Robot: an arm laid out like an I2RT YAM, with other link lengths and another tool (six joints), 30 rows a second.
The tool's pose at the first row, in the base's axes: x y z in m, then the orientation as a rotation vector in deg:
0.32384 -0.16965 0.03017 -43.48 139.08 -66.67
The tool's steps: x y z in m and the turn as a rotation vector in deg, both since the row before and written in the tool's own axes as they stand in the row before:
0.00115 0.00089 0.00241 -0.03 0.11 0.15
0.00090 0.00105 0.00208 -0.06 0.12 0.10
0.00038 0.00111 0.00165 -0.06 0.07 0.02
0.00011 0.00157 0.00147 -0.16 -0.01 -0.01
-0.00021 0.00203 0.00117 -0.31 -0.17 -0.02
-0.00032 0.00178 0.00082 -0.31 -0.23 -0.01
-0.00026 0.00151 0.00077 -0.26 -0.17 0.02
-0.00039 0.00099 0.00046 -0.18 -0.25 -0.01
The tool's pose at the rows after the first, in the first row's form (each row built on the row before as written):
0.32388 -0.17134 0.02792 -43.25 139.21 -66.65
0.32389 -0.17260 0.02576 -43.09 139.36 -66.62
0.32408 -0.17325 0.02385 -43.05 139.46 -66.59
0.32424 -0.17339 0.02171 -43.11 139.57 -66.41
0.32436 -0.17291 0.01941 -43.30 139.66 -65.96
0.32447 -0.17227 0.01753 -43.50 139.70 -65.46
0.32458 -0.17177 0.01589 -43.62 139.76 -65.05
0.32481 -0.17128 0.01486 -43.78 139.69 -64.69

